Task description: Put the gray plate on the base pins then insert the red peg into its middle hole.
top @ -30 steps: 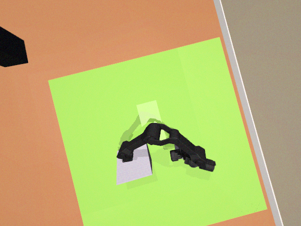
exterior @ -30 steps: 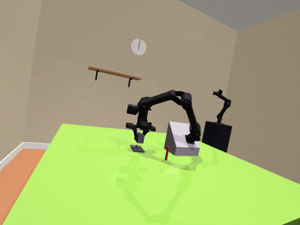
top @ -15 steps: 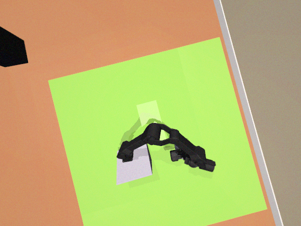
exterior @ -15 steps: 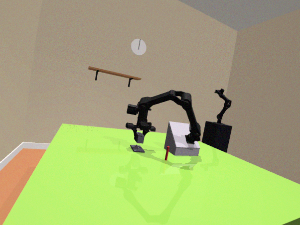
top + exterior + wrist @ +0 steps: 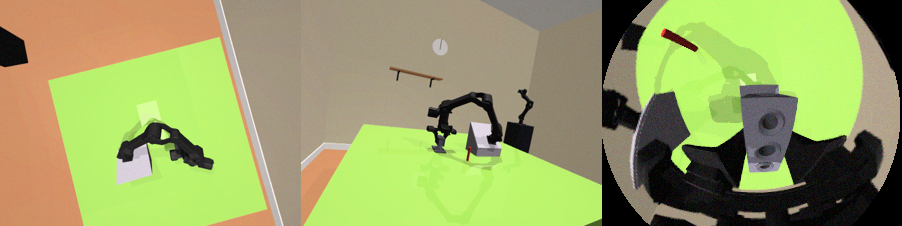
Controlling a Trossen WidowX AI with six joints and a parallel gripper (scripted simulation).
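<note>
My gripper tip is 40 mm above the dark base. Round my gripper tip: red peg (170 mm to the left, 130 mm behind); then gray plate (30 mm above).
</note>
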